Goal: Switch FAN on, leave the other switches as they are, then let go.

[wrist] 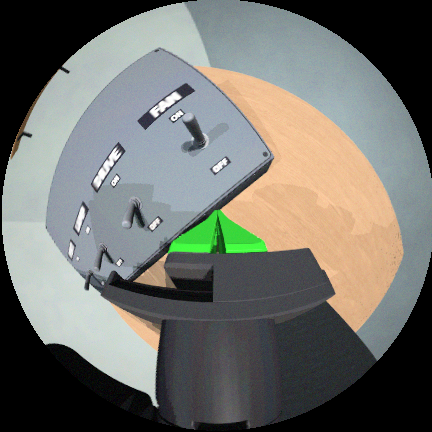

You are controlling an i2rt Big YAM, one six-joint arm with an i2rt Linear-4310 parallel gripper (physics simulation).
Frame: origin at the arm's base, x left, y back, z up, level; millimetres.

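Seen in the pictures: gripper, fingertip midpoint: (217, 214).
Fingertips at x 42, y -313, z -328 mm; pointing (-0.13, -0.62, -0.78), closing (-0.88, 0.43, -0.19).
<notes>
A point is followed by its place in that frame.
The grey switch panel (100, 120) {x 128, y -509, z -262 mm} lies at the upper left in the wrist view. The FAN switch (194, 131) {x 22, y -393, z -298 mm} has its lever tipped toward its ON label, away from OFF. The DRIVE switch (131, 213) {x 128, y -357, z -305 mm} leans away from its ON label, on the OFF side. Another switch (100, 256) {x 247, y -336, z -311 mm} leans the same way below it, and a further lever (88, 280) {x 364, y -309, z -310 mm} shows at the panel's lower corner, partly hidden by the gripper body. My gripper (217, 214) {x 42, y -313, z -328 mm} is shut and empty, its green fingertips at the panel's near edge, apart from the FAN lever.
The wooden table top (320, 165) {x -175, y -319, z -422 mm} extends to the right of the panel. A dark surface (325, 365) shows at the lower right. A wooden strip with dark pegs (31, 102) shows at the far left edge. A black shape (95, 380) is at the lower left.
</notes>
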